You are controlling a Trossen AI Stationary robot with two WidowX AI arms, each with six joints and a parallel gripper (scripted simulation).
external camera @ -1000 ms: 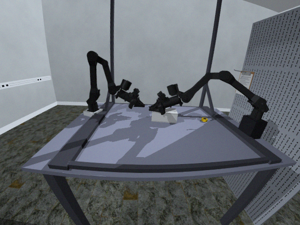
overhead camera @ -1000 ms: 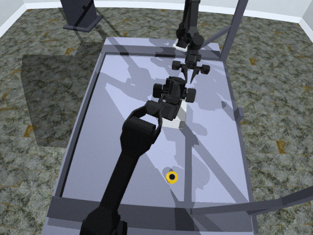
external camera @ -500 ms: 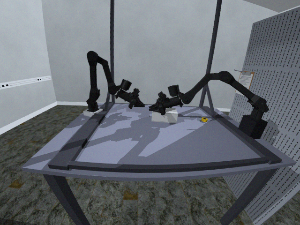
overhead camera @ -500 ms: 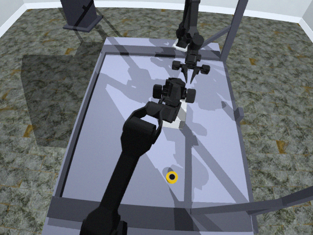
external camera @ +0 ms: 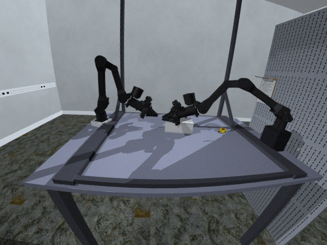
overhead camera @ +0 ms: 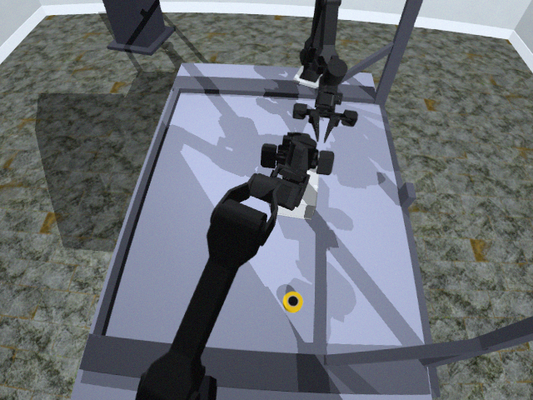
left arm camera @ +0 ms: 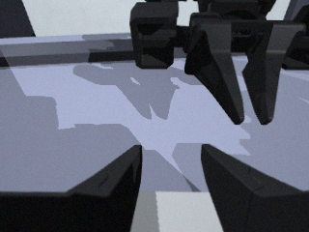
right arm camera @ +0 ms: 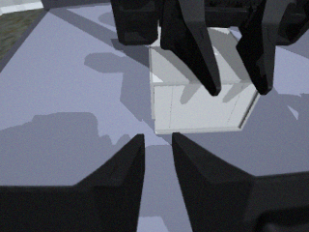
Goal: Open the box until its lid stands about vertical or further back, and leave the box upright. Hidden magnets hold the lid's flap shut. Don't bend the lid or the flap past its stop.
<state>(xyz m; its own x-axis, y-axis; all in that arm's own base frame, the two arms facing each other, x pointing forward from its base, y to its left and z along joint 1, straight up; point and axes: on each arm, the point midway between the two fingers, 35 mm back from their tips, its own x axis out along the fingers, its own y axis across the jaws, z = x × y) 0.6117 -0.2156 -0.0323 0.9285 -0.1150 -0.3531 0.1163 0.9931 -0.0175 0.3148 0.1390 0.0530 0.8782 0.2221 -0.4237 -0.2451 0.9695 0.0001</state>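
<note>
My left gripper is now 50 mm past the box, 70 mm to the right of it and 40 mm above it.
My right gripper is now 170 mm to the right of the box and 30 mm above it.
</note>
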